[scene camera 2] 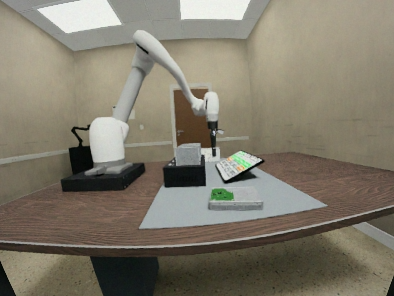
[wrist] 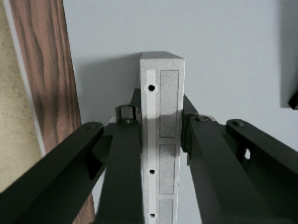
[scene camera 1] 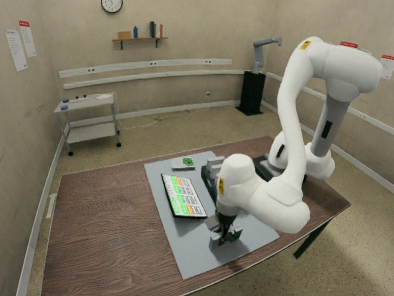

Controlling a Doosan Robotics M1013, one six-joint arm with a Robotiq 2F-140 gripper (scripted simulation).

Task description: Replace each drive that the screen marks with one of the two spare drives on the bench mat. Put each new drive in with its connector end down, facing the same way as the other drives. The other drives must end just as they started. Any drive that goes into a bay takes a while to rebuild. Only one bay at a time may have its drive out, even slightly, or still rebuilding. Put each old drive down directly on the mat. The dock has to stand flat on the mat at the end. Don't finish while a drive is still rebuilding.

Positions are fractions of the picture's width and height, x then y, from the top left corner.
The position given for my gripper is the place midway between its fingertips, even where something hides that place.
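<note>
From the wrist I can see my gripper (wrist: 0.53,0.45), and there's a grey mat (wrist: 0.78,0.28) there as well. Scene camera 1 gives me the mat (scene camera 1: 0.48,0.81) too. Then in scene camera 2 it's the mat (scene camera 2: 0.44,0.70) again, along with a spare drive (scene camera 2: 0.57,0.67).
</note>
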